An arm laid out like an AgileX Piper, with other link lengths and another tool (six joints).
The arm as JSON. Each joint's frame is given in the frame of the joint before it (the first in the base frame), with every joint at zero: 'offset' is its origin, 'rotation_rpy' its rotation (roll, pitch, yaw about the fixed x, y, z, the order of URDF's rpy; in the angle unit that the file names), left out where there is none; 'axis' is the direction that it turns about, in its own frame. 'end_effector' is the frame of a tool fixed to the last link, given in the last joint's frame.
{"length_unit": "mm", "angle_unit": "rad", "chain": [
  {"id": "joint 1", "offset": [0.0, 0.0, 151.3], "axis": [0.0, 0.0, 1.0]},
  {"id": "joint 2", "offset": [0.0, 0.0, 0.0], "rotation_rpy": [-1.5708, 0.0, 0.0], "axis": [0.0, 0.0, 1.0]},
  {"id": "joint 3", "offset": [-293.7, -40.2, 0.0], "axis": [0.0, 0.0, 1.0]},
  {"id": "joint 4", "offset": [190.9, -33.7, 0.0], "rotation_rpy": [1.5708, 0.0, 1.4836], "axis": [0.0, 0.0, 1.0]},
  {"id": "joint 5", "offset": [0.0, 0.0, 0.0], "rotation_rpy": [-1.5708, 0.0, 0.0], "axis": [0.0, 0.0, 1.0]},
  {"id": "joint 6", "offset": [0.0, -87.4, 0.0], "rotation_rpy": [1.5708, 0.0, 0.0], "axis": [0.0, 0.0, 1.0]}
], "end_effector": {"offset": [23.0, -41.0, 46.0], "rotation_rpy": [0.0, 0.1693, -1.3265]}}
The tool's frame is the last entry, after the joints.
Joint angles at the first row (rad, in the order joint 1, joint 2, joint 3, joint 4, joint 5, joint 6):
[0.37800, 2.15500, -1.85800, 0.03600, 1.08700, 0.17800]
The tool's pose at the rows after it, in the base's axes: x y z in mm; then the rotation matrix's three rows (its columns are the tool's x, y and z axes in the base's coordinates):
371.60 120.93 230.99; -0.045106 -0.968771 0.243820; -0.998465 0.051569 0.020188; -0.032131 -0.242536 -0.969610
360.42 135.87 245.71; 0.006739 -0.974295 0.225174; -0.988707 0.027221 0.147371; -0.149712 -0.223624 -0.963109
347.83 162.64 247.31; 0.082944 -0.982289 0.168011; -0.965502 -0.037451 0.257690; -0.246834 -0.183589 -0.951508
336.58 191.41 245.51; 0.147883 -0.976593 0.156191; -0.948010 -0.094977 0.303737; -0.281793 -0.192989 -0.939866
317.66 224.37 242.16; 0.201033 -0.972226 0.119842; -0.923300 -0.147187 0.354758; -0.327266 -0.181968 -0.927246
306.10 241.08 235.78; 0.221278 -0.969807 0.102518; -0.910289 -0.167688 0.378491; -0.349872 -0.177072 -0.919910
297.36 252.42 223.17; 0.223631 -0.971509 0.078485; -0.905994 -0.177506 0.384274; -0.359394 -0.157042 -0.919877
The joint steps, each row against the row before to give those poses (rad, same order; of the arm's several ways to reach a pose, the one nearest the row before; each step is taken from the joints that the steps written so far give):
[0.00101, -0.05001, 0.00002, 0.05700, 0.02000, -0.04399]
[0.00298, -0.04398, 0.00099, 0.13800, 0.02299, -0.07002]
[0.03600, -0.00500, 0.00095, 0.12600, 0.02204, -0.06399]
[0.06900, 0.00000, 0.01304, 0.03701, -0.03304, -0.01502]
[0.08201, 0.00098, 0.02002, 0.04999, -0.03199, 0.00002]
[0.04500, 0.00000, 0.03599, 0.02900, -0.04400, -0.00500]
[0.03200, 0.01299, 0.04101, 0.02300, -0.04300, -0.00400]

